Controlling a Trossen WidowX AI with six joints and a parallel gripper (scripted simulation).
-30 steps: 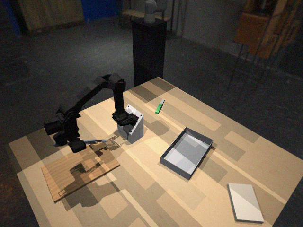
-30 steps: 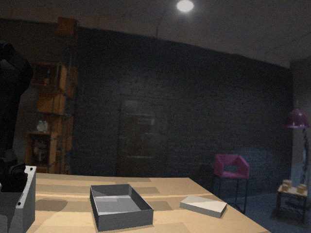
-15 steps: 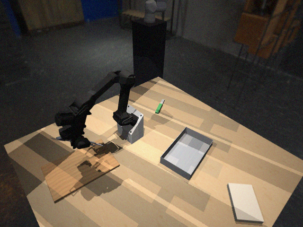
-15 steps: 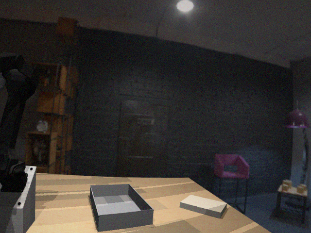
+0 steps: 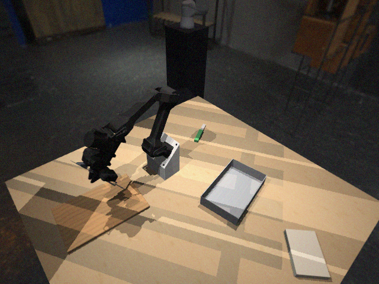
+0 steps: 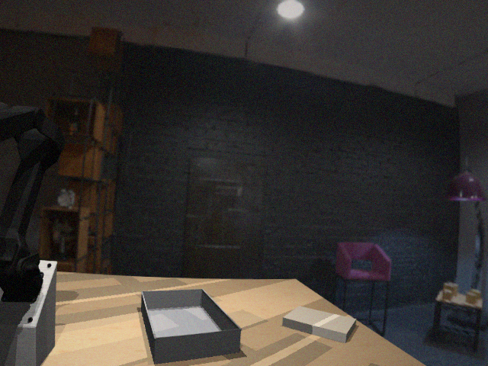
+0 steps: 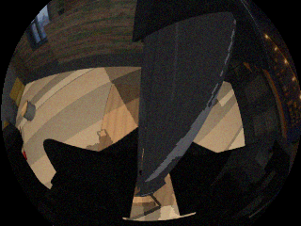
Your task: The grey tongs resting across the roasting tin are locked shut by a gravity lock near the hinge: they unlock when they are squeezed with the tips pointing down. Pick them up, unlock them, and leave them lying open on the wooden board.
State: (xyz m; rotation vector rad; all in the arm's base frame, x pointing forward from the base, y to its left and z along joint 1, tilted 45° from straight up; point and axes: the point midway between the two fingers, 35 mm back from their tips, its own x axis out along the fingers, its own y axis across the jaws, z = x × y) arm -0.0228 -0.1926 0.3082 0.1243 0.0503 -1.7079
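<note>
My gripper tip is now 19 cm above the wooden board and 1 cm to the right of it. The rest, counted from my gripper tip: white flat block (75 cm ahead, 45 cm to the left, 19 cm below); then grey roasting tin (50 cm to the left, 37 cm ahead, 17 cm below).
</note>
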